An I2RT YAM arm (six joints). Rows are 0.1 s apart.
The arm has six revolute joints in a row. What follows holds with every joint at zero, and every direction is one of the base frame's. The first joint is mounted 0.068 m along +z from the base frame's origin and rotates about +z. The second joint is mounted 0.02 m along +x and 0.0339 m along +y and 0.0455 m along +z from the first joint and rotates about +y. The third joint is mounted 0.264 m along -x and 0.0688 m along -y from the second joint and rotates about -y. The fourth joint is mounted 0.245 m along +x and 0.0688 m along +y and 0.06 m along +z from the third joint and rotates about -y. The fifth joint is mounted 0.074 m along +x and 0.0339 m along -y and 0.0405 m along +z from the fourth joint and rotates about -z. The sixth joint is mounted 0.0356 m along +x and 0.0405 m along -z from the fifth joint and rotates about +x. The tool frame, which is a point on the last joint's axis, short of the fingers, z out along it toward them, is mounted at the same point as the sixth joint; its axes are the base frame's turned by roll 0, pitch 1.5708 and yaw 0 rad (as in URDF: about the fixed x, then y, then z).
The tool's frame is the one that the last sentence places.
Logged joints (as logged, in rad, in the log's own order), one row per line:
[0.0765 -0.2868 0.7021 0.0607 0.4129 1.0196]
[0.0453 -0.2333 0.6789 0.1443 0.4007 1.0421]
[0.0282 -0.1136 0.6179 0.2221 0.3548 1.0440]
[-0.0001 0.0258 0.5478 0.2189 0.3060 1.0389]
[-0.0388 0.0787 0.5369 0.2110 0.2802 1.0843]
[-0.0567 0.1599 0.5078 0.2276 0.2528 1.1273]
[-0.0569 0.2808 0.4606 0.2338 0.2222 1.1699]
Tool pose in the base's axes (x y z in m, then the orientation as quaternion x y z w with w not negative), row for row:
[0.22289 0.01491 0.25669 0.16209 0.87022 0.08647 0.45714]
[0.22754 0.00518 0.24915 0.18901 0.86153 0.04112 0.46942]
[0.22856 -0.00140 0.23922 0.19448 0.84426 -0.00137 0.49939]
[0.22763 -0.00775 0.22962 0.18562 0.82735 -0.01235 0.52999]
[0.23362 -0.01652 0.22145 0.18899 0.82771 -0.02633 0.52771]
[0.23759 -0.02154 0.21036 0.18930 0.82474 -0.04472 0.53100]
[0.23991 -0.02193 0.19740 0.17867 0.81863 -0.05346 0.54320]
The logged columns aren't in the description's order. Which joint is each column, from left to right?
Columns, left to right: joint 1, joint 4, joint 3, joint 5, joint 6, joint 2.
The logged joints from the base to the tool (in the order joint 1, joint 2, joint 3, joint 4, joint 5, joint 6), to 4 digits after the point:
[0.0765 1.0196 0.7021 -0.2868 0.0607 0.4129]
[0.0453 1.0421 0.6789 -0.2333 0.1443 0.4007]
[0.0282 1.0440 0.6179 -0.1136 0.2221 0.3548]
[-0.0001 1.0389 0.5478 0.0258 0.2189 0.3060]
[-0.0388 1.0843 0.5369 0.0787 0.2110 0.2802]
[-0.0567 1.1273 0.5078 0.1599 0.2276 0.2528]
[-0.0569 1.1699 0.4606 0.2808 0.2338 0.2222]

